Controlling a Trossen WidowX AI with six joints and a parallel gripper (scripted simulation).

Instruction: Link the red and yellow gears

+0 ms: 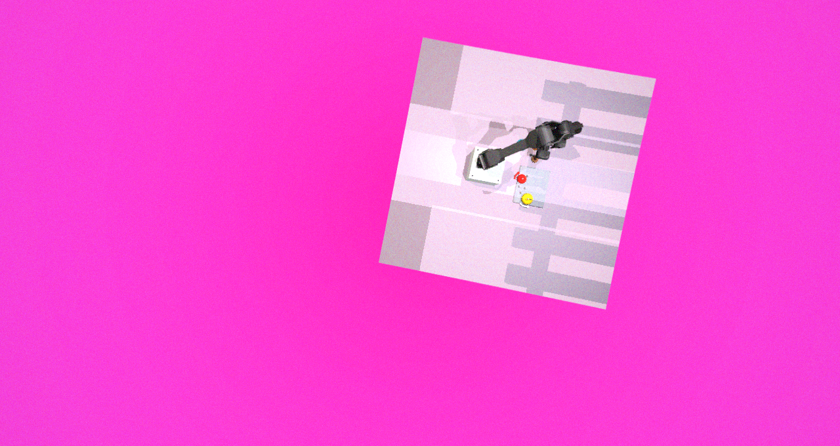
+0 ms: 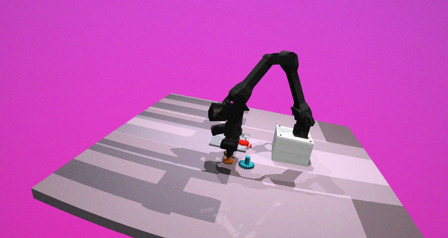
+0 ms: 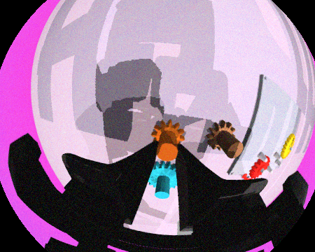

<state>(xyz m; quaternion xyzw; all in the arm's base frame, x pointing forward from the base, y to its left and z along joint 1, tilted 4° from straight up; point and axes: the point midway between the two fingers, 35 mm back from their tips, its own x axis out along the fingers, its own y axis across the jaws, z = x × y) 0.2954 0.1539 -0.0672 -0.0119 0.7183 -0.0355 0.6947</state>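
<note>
Now: the red gear 50 mm behind my gripper tip, 190 mm to the right of it and 10 mm below it. The rest, counted from my gripper tip: teal gear: 80 mm behind, 10 mm below; then brown gear: 10 mm ahead, 70 mm to the right, 10 mm below; then orange gear: 10 mm below.
</note>
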